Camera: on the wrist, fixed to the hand. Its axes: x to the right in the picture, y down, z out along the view.
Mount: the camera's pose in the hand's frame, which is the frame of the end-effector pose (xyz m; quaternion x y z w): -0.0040 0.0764 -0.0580 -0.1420 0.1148 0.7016 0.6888
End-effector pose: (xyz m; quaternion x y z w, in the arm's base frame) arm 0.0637 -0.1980 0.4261 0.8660 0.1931 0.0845 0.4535
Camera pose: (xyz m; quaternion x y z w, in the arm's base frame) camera 0.0611 -0.1953 0.5220 0.6579 -0.4345 0.5032 0.3539
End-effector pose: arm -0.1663 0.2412 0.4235 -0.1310 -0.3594 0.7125 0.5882
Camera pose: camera -0.1867 0.2544 0.3306 0.5077 0.1893 -0.8374 0.0721
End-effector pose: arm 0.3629 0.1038 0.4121 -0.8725 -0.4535 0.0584 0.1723
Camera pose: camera 0.4345 0.0457 0.4390 -0.9503 0.3113 -0.0034 0.0059
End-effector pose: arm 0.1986 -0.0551 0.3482 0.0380 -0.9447 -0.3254 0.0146
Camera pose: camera 0.2009 -0.0304 0.4409 -0.6013 -0.6295 -0.3437 0.3522
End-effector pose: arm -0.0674 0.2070 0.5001 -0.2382 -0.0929 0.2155 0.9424
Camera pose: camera -0.0825 0.2421 0.4120 -0.3878 0.1807 0.7691 0.4748
